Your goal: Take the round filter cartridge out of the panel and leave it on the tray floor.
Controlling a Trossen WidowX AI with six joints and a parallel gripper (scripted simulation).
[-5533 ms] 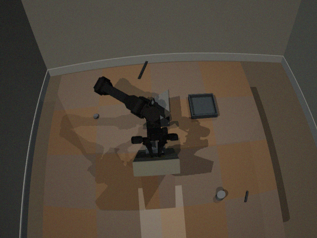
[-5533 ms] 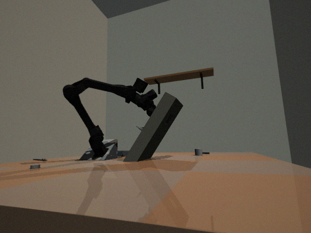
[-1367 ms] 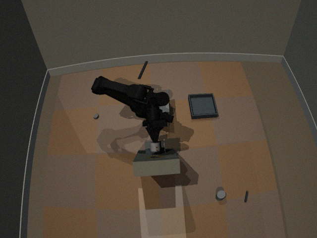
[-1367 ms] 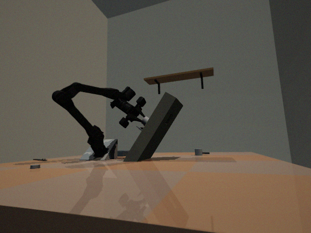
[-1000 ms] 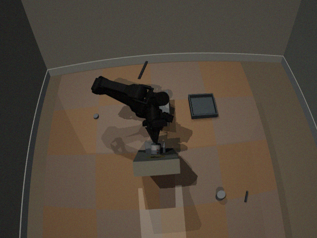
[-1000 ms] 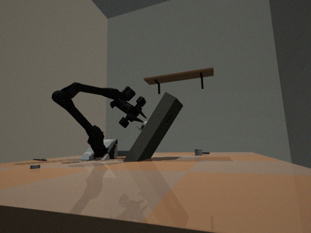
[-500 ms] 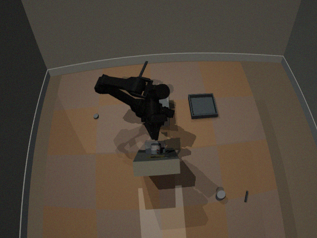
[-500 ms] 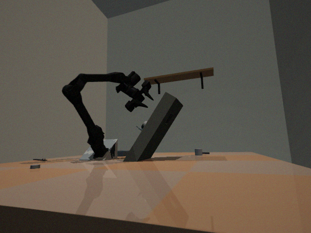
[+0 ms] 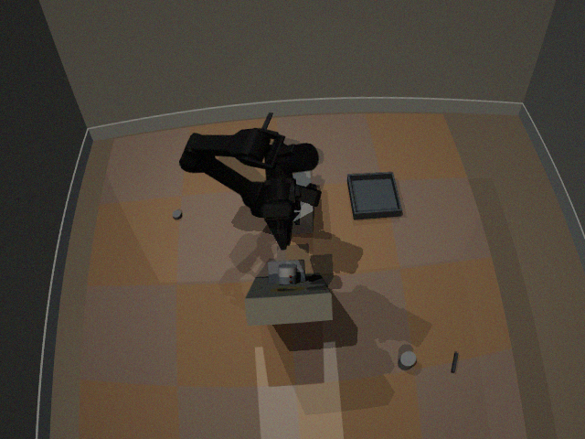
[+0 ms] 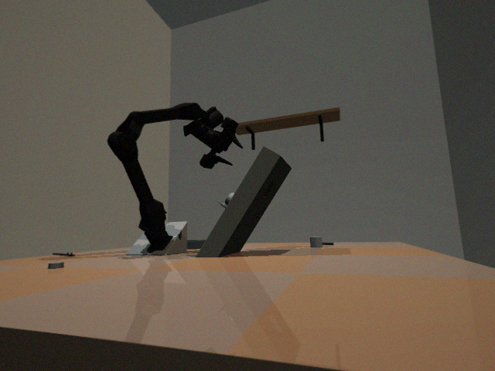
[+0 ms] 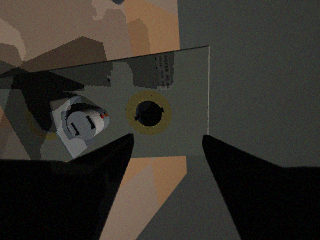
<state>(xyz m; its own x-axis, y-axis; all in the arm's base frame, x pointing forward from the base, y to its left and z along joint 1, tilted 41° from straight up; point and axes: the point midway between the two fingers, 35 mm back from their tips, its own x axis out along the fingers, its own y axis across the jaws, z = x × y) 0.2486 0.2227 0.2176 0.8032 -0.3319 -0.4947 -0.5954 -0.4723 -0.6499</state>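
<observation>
My gripper tip is 150 mm above the round filter cartridge and 20 mm past it. Round my gripper tip: dark tray: 370 mm behind, 310 mm below, 250 mm to the left; then service panel: 170 mm below, 30 mm ahead.
</observation>
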